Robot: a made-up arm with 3 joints. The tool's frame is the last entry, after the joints.
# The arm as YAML. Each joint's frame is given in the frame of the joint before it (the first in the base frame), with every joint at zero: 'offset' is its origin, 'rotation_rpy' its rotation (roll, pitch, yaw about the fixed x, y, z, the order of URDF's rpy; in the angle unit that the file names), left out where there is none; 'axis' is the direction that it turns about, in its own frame. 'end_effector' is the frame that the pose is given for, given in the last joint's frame.
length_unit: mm
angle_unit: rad
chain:
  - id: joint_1
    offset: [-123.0, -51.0, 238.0]
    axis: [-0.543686, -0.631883, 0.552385]
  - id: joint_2
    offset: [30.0, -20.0, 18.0]
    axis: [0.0, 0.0, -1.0]
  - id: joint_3
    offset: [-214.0, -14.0, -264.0]
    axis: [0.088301, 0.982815, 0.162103]
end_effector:
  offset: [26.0, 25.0, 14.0]
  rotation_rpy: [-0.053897, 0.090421, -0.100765]
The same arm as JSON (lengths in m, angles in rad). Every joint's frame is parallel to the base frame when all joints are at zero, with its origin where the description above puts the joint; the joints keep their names.
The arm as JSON. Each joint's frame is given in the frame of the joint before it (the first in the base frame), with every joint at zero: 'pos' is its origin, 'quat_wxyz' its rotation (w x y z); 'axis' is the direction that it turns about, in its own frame. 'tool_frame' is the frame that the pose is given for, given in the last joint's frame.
{"length_unit": "m", "angle_unit": "rad", "joints": [
  {"joint": "joint_1", "pos": [-0.123, -0.051, 0.238], "quat_wxyz": [1.0, 0.0, 0.0, 0.0], "axis": [-0.543686, -0.631883, 0.552385]},
  {"joint": "joint_2", "pos": [0.03, -0.02, 0.018], "quat_wxyz": [1.0, 0.0, 0.0, 0.0], "axis": "-z"},
  {"joint": "joint_3", "pos": [-0.214, -0.014, -0.264], "quat_wxyz": [1.0, 0.0, 0.0, 0.0], "axis": [0.088301, 0.982815, 0.162103]}
], "tool_frame": {"pos": [0.026, 0.025, 0.014], "quat_wxyz": [0.99741, -0.024608, 0.046477, -0.049075]}}

